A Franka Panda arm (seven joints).
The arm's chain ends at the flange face. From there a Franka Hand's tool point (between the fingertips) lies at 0.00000 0.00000 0.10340 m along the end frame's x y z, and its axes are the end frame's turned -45 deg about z.
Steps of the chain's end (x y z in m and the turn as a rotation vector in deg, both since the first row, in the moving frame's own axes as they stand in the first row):
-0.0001, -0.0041, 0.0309, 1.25, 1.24, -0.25
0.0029, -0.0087, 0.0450, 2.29, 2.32, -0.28
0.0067, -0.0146, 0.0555, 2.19, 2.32, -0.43
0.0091, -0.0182, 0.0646, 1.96, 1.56, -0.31
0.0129, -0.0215, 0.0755, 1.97, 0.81, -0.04
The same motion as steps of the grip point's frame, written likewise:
0.0060, -0.0030, 0.0309, 0.01, 1.76, -0.25
0.0141, -0.0041, 0.0448, -0.02, 3.26, -0.28
0.0208, -0.0054, 0.0553, -0.09, 3.19, -0.43
0.0238, -0.0070, 0.0645, 0.28, 2.49, -0.31
0.0279, -0.0076, 0.0754, 0.82, 1.97, -0.04

